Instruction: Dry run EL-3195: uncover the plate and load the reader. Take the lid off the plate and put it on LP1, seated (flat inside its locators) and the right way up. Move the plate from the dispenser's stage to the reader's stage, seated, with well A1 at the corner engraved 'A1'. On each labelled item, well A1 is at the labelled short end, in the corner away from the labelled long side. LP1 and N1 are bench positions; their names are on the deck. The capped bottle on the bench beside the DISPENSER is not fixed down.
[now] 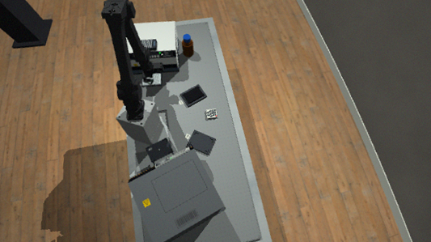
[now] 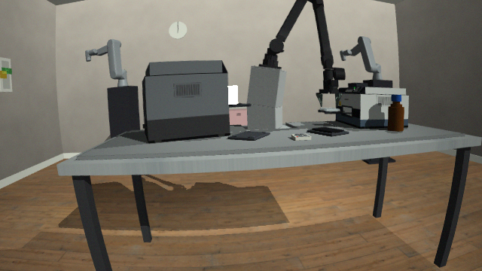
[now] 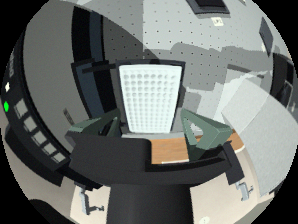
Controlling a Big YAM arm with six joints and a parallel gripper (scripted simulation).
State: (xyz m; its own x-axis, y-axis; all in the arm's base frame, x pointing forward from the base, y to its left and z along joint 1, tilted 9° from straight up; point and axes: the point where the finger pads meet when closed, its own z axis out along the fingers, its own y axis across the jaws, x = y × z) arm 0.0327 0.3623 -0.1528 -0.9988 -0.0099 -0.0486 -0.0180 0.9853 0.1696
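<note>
Right now the lidded plate is 3 cm below my hand. The rest, counted from my hand: brown capped bottle 27 cm ahead, 29 cm to the left.
</note>
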